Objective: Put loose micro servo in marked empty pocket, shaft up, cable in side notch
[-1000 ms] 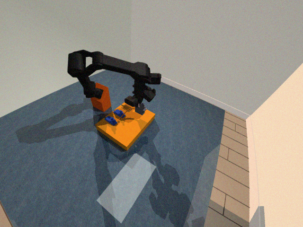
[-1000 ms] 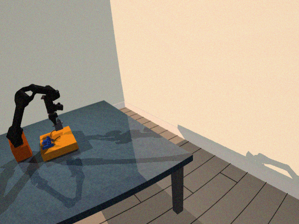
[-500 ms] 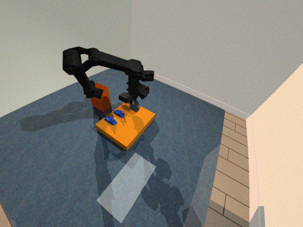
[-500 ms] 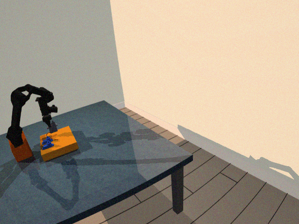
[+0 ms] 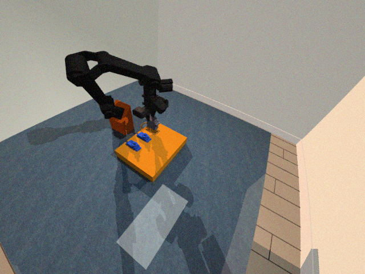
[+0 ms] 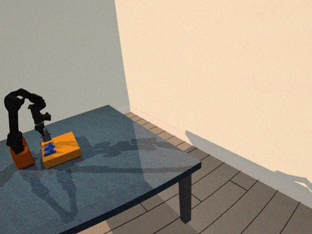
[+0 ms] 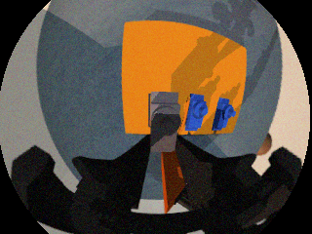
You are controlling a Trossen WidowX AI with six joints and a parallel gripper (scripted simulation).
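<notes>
The orange deck lies 11 cm ahead of my gripper tip, 10 cm below it and 9 cm to the right of it.
</notes>
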